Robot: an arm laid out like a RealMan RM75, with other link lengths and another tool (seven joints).
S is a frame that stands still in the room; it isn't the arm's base.
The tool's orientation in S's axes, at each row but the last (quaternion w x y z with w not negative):
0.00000, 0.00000, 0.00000, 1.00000
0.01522, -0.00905, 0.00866, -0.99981
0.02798, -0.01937, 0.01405, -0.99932
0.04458, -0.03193, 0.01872, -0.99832
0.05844, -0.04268, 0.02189, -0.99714
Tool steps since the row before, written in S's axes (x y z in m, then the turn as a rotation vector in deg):
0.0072, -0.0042, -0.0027, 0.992, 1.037, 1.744
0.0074, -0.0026, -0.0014, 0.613, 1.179, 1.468
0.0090, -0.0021, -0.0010, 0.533, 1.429, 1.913
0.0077, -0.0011, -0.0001, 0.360, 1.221, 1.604
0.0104, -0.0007, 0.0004, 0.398, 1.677, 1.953
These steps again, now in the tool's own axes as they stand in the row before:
-0.0072, 0.0042, -0.0027, -0.992, -1.037, 1.744
-0.0073, 0.0028, -0.0012, -0.623, -1.186, 1.459
-0.0089, 0.0026, -0.0006, -0.540, -1.452, 1.893
-0.0076, 0.0018, 0.0004, -0.368, -1.248, 1.581
-0.0102, 0.0019, 0.0013, -0.431, -1.713, 1.914

